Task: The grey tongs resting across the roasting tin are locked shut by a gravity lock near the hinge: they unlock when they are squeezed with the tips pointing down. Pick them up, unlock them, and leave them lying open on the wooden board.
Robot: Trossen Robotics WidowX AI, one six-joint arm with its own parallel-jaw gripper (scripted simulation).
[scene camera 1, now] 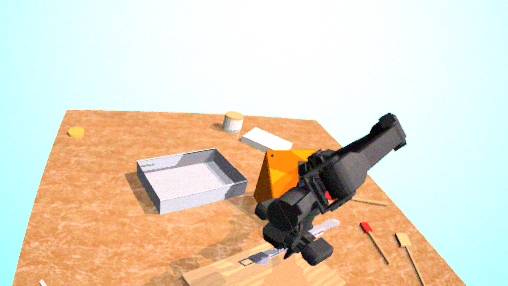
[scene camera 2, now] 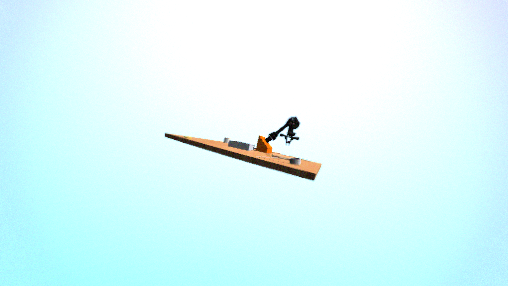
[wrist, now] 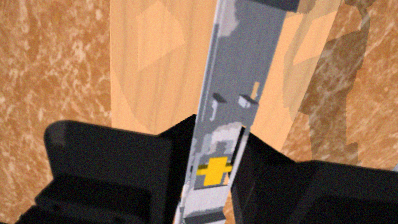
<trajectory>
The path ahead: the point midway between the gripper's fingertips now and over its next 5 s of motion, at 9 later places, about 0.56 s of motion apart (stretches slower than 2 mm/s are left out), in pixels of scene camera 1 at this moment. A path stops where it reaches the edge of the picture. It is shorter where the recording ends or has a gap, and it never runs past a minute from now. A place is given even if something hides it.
My gripper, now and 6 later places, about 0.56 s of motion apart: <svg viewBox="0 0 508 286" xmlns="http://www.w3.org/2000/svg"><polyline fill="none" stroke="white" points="281,256 278,263 275,270 273,275 273,275 249,239 245,208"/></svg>
</trajectory>
